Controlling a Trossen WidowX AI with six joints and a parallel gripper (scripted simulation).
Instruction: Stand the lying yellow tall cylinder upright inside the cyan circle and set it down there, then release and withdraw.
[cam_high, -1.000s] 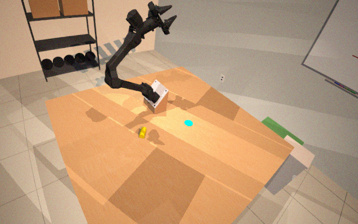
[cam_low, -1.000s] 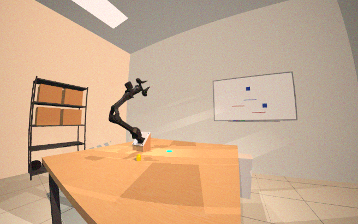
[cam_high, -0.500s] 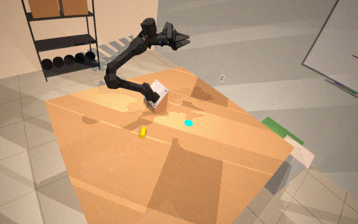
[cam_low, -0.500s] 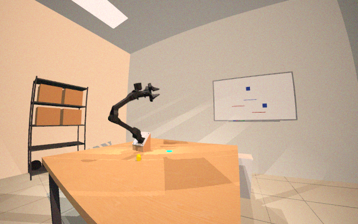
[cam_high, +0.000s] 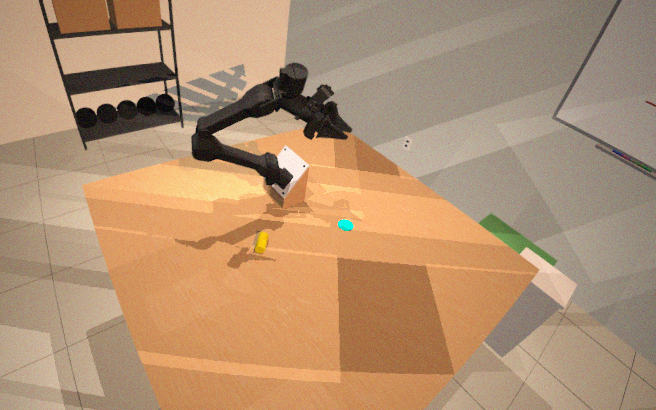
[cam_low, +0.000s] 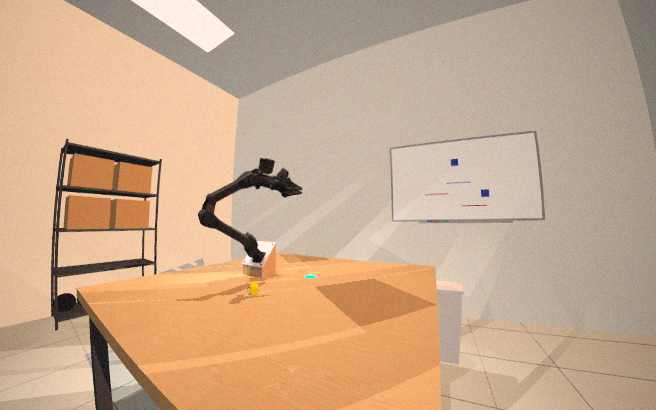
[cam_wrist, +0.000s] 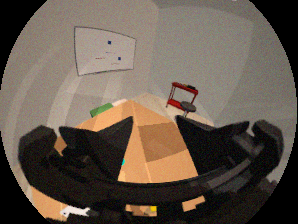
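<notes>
My gripper tip is now 42 cm above the yellow cylinder, 19 cm to the left of it and 11 cm past it. The rest, counted from my gripper tip: cyan circle (43 cm below, 13 cm to the left, 4 cm behind).
</notes>
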